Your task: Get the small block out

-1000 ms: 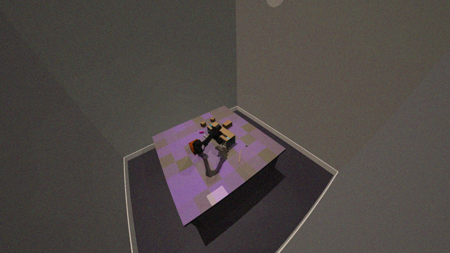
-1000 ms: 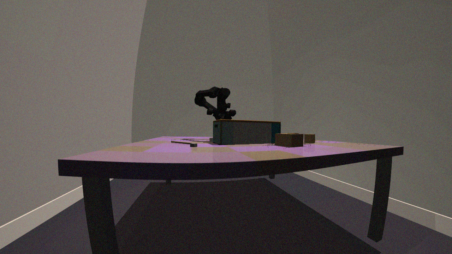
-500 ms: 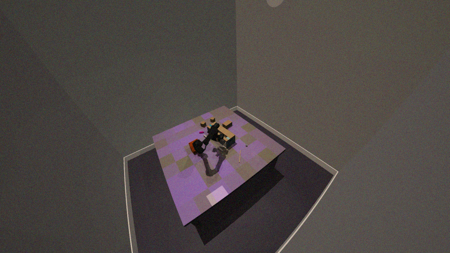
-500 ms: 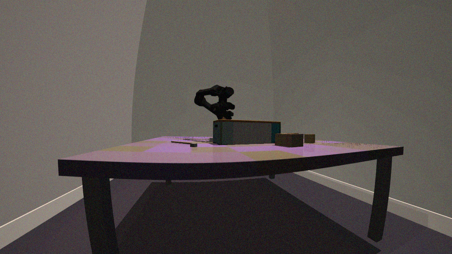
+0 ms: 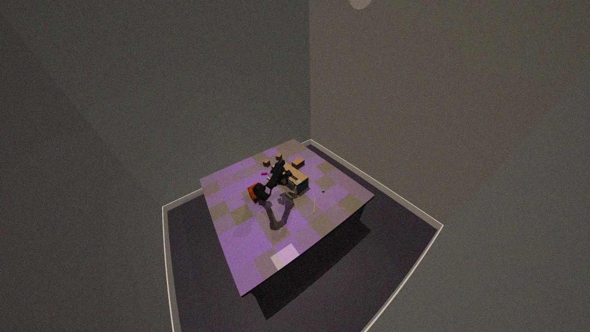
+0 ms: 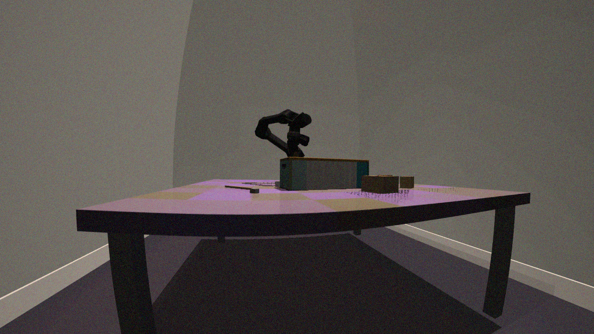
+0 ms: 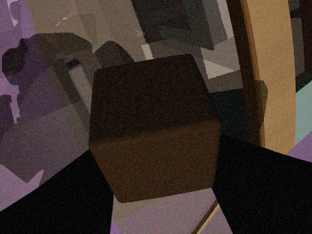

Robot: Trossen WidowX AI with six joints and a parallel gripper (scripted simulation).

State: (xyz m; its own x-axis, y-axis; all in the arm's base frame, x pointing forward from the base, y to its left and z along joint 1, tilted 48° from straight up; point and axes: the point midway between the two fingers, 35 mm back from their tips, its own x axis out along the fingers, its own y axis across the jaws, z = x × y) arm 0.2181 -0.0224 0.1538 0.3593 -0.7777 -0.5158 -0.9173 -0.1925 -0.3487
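My gripper tip is now 10 mm to the right of the brown block and 10 mm below it. From my gripper tip the other things lie so: pink piece: 50 mm behind, 390 mm to the left, 130 mm below; thin stick: 120 mm ahead, 250 mm to the right, 130 mm below.
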